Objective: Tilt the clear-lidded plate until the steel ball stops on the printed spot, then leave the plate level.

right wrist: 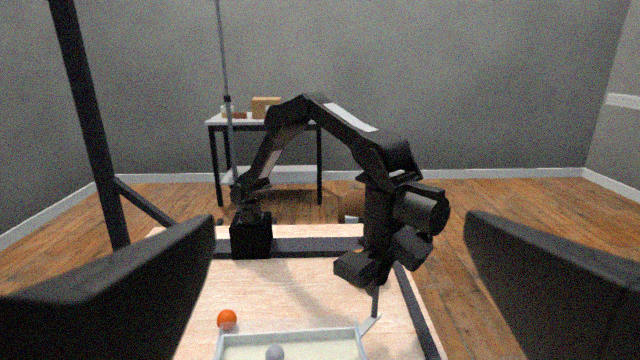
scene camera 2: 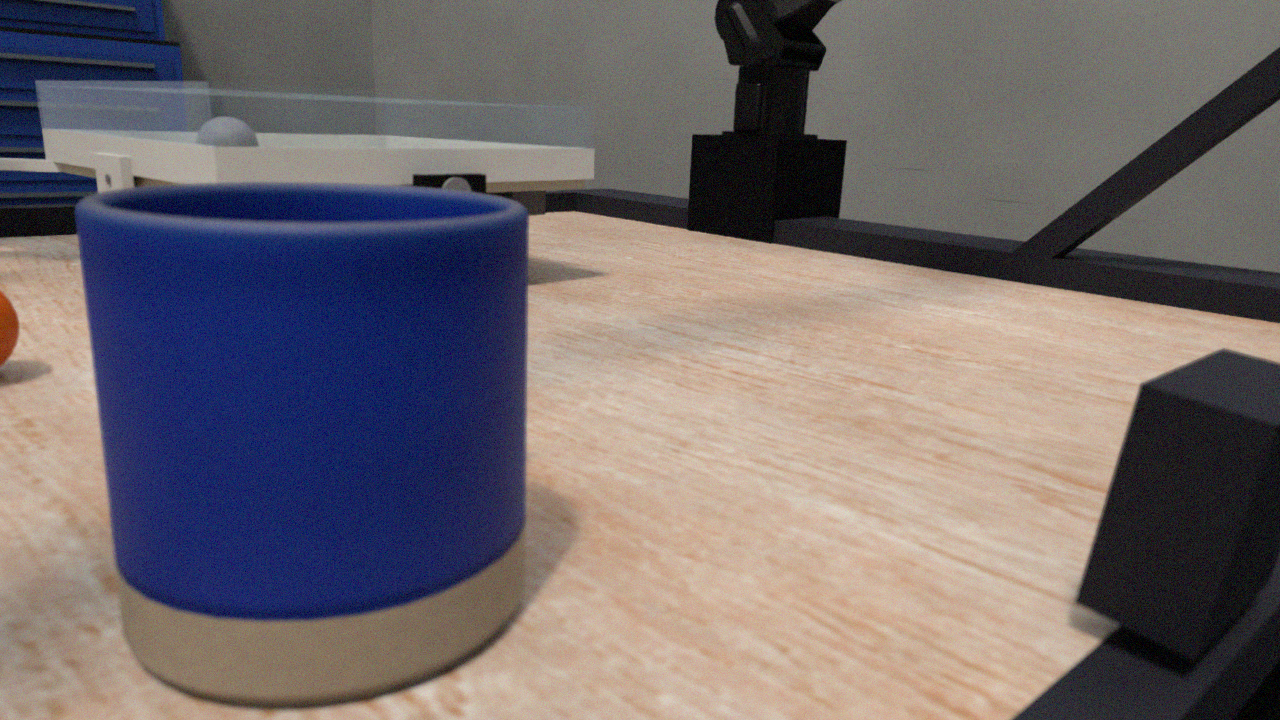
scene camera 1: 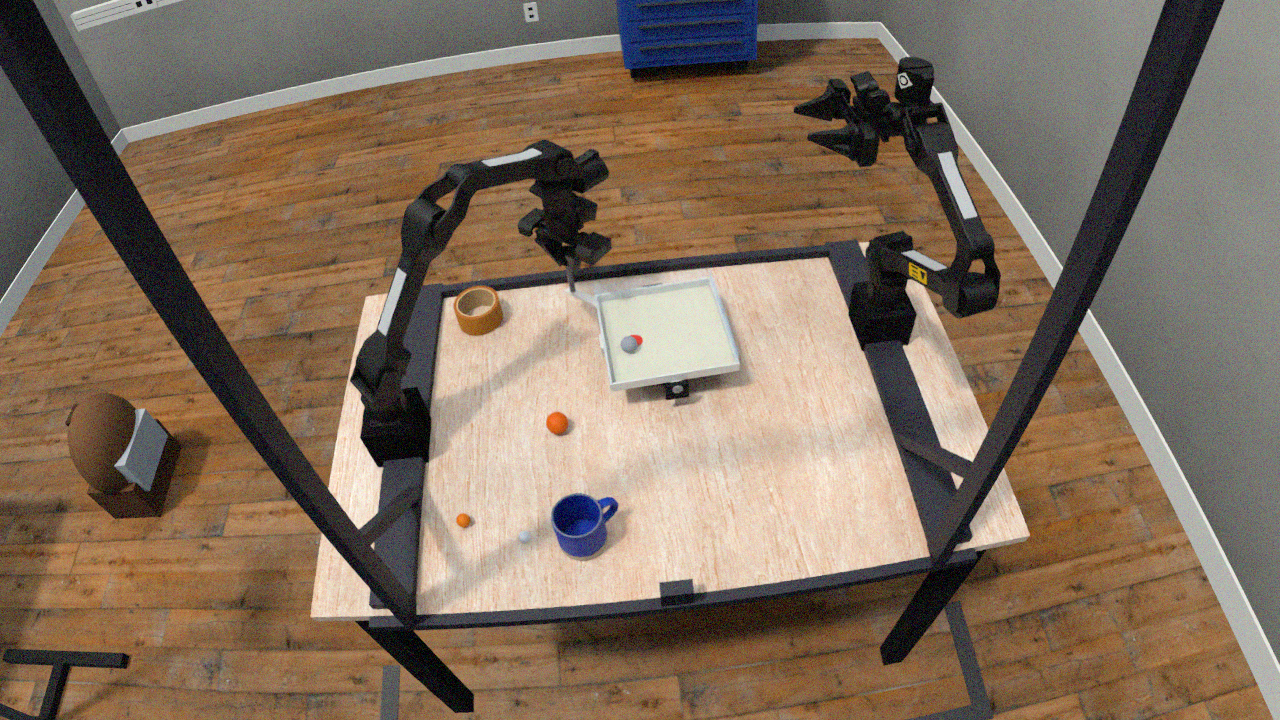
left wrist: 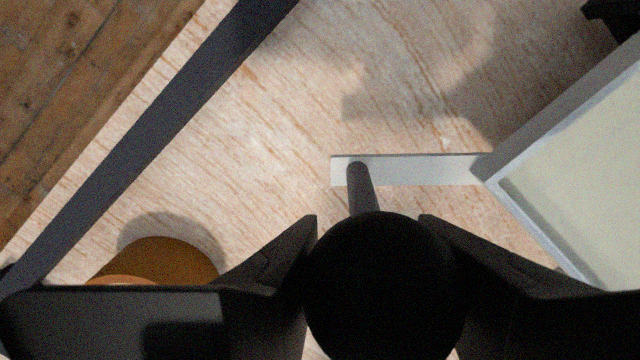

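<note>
The left gripper (scene camera 1: pixel 568 268) (right wrist: pixel 375 289) (left wrist: pixel 366 226) is visible in both wrist views as well as in scene camera 1, while the right gripper (scene camera 1: pixel 800 123) (right wrist: pixel 340 225) appears in scene camera 1 and the right wrist view. An orange-brown ring (scene camera 1: pixel 482 324) (left wrist: pixel 155 259) can be seen in scene camera 1 and in the left wrist view; in scene camera 2 the ring is out of frame.
</note>
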